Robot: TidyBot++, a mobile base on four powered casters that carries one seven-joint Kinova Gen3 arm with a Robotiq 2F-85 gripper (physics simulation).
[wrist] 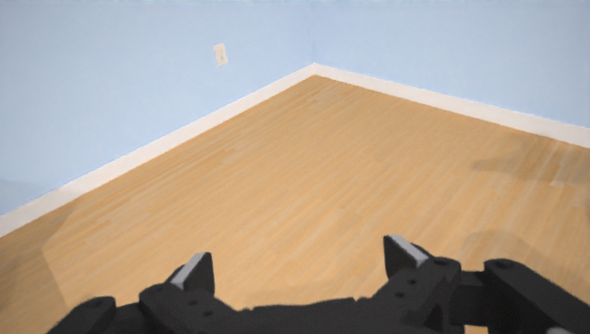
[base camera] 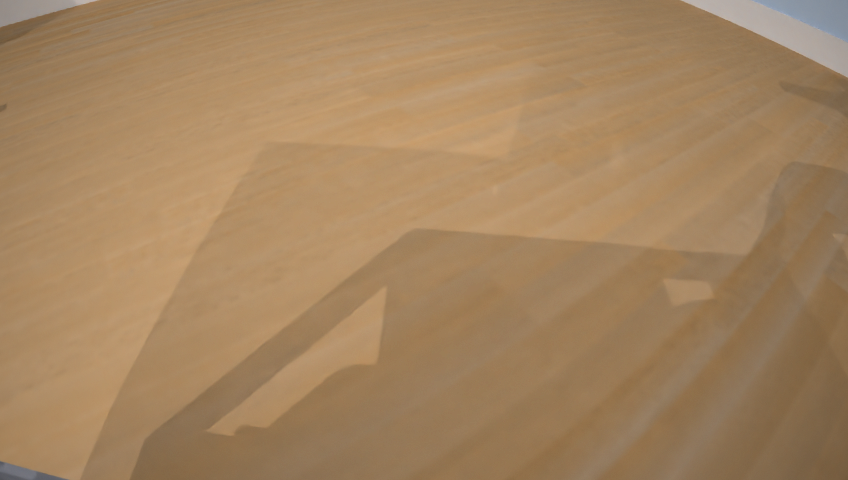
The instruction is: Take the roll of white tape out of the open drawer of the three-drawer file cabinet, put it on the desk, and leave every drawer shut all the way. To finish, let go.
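My gripper [wrist: 299, 262] is open at the bottom of the wrist view, with its two black, grey-edged fingers wide apart and wooden floor showing between them. The roll of white tape, the three-drawer file cabinet, its drawers and the desk do not show in the base camera view or the wrist view.
In the wrist view two light blue walls [wrist: 125, 75] meet in a corner above a white baseboard [wrist: 135, 159]. A wall plate [wrist: 220, 54] is on the left wall. Shadows fall across the wooden floor [base camera: 148, 148] [wrist: 300, 175] in both views.
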